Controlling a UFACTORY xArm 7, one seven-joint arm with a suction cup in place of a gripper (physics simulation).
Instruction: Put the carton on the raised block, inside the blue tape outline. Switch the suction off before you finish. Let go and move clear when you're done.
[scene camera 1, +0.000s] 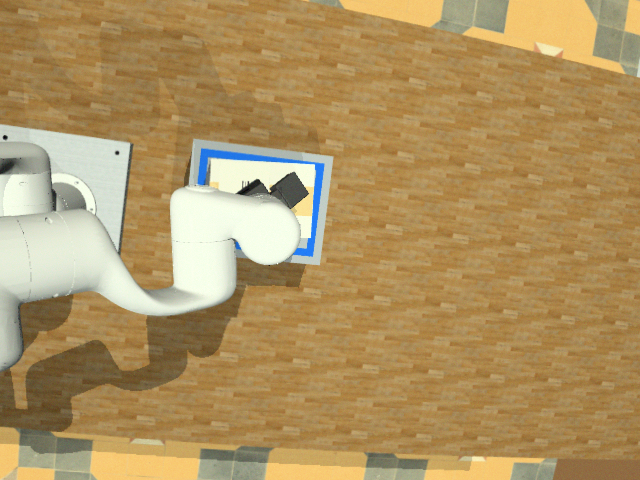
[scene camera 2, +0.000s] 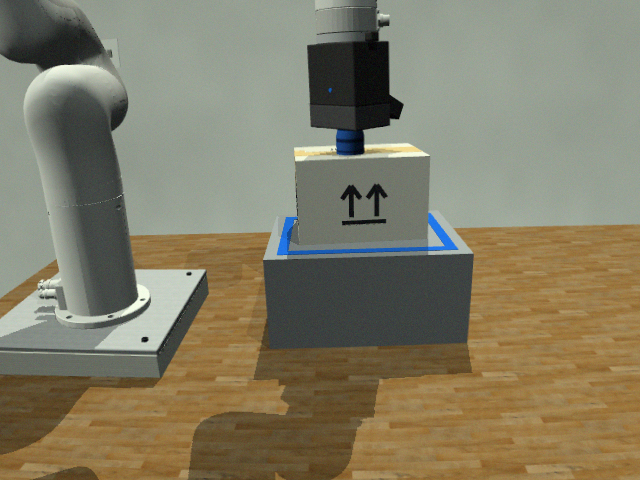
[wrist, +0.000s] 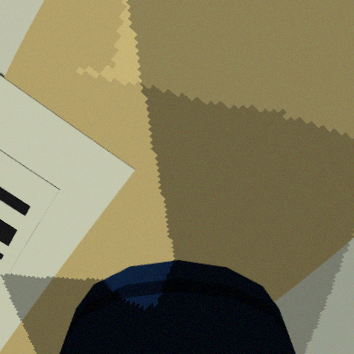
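Note:
The carton, cream with a tan tape strip, stands upright on the grey raised block. Its underside looks in contact with the block's top. The blue tape outline shows around the carton's visible sides, with grey block surface between its front edge and the tape. The arm hides part of the near side in the overhead view. My blue suction cup presses against the carton's top and is attached to it. The cup is hidden in the overhead view.
The arm's base plate lies left of the block, with a gap of wooden table between. The white arm link reaches over the block's near left part. A pale wall stands behind the table.

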